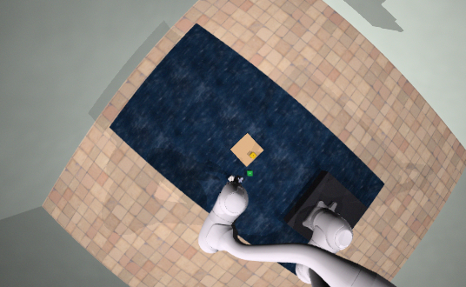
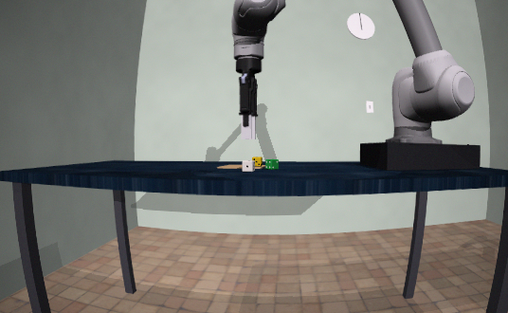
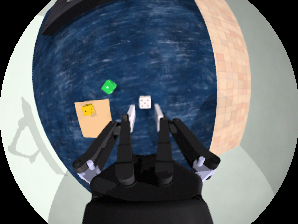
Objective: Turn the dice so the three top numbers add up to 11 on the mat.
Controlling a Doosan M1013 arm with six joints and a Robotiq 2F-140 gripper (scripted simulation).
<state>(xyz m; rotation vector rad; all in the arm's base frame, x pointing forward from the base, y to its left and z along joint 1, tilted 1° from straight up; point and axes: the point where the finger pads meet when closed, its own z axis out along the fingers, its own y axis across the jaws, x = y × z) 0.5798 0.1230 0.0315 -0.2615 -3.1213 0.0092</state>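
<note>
Right now my hand is 11 cm above the white die. Round my hand: green die 6 cm behind, 9 cm to the right, 11 cm below; yellow die 2 cm behind, 18 cm to the right, 10 cm below; tan mat 3 cm ahead, 19 cm to the right, 12 cm below.
</note>
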